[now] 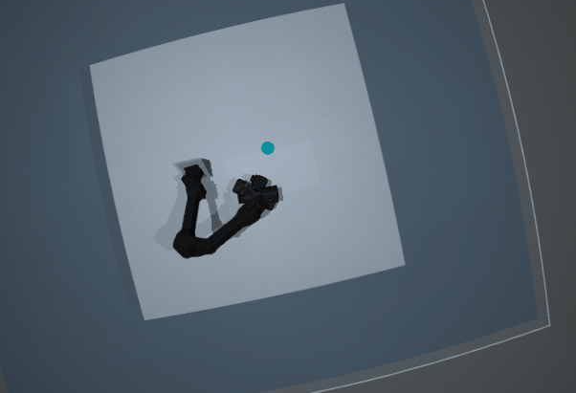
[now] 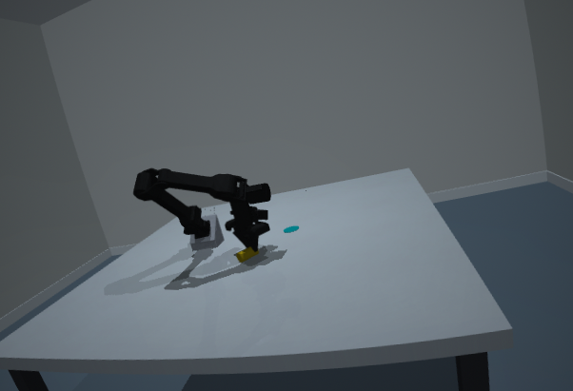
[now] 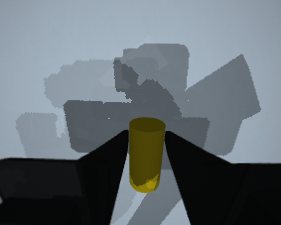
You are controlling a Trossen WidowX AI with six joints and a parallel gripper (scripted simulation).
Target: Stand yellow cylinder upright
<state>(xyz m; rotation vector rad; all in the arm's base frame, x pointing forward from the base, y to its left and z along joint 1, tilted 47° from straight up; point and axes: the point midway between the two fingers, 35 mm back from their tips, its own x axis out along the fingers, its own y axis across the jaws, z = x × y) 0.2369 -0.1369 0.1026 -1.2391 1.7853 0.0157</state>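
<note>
Now: the cyan circle 19 cm to the left of my gripper tip, 10 cm ahead of it and 2 cm below it. The rest, counted from my gripper tip: yellow cylinder 2 cm to the right, 1 cm behind.
</note>
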